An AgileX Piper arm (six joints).
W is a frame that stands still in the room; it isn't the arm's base.
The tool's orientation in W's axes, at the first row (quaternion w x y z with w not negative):
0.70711 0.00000 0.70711 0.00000
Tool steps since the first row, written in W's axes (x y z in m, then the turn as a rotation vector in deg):
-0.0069 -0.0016 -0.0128 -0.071 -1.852 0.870
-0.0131 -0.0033 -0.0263 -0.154 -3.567 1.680
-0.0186 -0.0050 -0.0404 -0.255 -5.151 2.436
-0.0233 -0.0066 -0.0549 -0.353 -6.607 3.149
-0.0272 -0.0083 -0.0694 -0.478 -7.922 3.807
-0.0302 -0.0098 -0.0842 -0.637 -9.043 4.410
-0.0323 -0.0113 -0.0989 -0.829 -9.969 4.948
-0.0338 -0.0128 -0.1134 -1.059 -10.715 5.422
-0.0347 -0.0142 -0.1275 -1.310 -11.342 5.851
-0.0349 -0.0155 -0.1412 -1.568 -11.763 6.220
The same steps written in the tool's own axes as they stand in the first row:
0.0128 -0.0016 -0.0069 -0.870 -1.852 -0.071
0.0263 -0.0033 -0.0131 -1.680 -3.567 -0.154
0.0404 -0.0050 -0.0186 -2.436 -5.151 -0.255
0.0549 -0.0066 -0.0233 -3.149 -6.607 -0.353
0.0694 -0.0083 -0.0272 -3.807 -7.922 -0.478
0.0842 -0.0098 -0.0302 -4.410 -9.043 -0.637
0.0989 -0.0113 -0.0323 -4.948 -9.969 -0.829
0.1134 -0.0128 -0.0338 -5.422 -10.715 -1.059
0.1275 -0.0142 -0.0347 -5.851 -11.342 -1.310
0.1412 -0.0155 -0.0349 -6.220 -11.763 -1.568

